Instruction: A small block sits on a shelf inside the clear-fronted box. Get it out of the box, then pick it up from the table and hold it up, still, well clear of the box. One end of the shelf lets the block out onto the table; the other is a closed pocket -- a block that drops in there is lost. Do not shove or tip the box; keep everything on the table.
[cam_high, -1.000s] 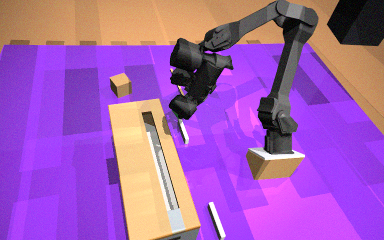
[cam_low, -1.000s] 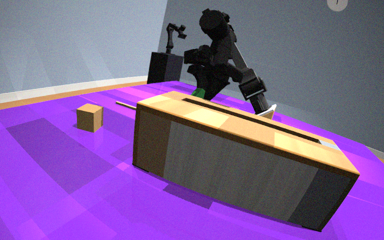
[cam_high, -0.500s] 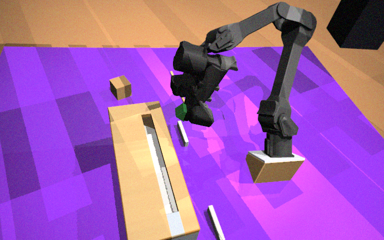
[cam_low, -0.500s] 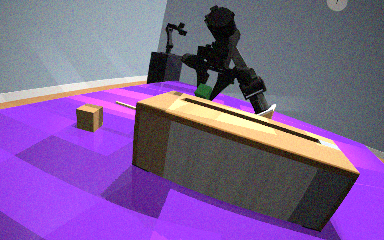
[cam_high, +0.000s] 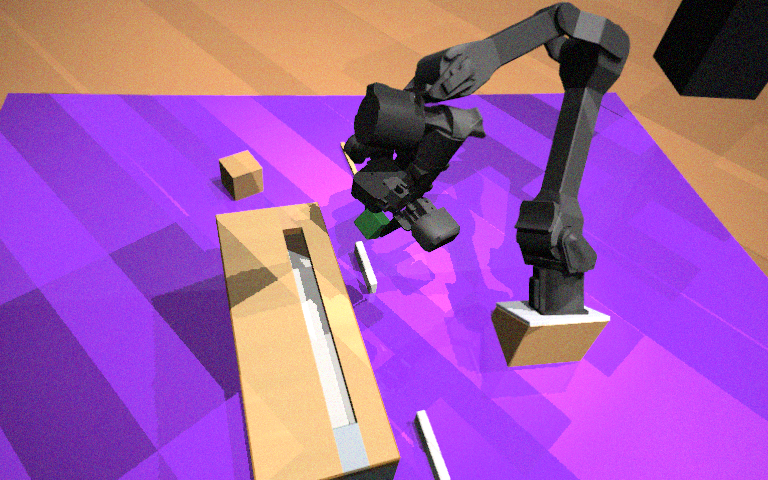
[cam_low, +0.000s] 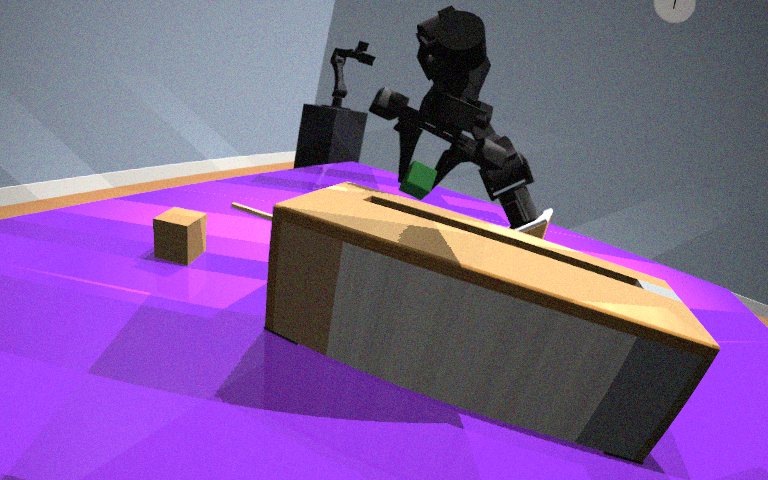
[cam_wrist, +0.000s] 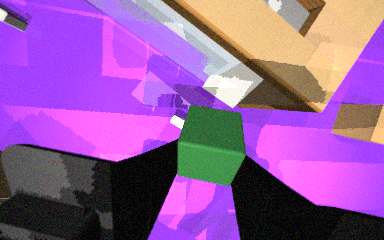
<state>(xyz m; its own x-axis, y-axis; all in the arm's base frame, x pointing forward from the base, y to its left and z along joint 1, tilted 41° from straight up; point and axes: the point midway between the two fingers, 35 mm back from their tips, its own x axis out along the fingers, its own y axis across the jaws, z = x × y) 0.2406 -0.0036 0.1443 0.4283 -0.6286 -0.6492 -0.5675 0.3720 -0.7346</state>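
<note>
My gripper tip is now 1 cm to the right of the green block and 1 cm below it. Round my gripper tip: long box (6 cm ahead, 15 cm to the left, 6 cm below); thin tan stick (1 cm ahead, 25 cm to the right, 12 cm below).
</note>
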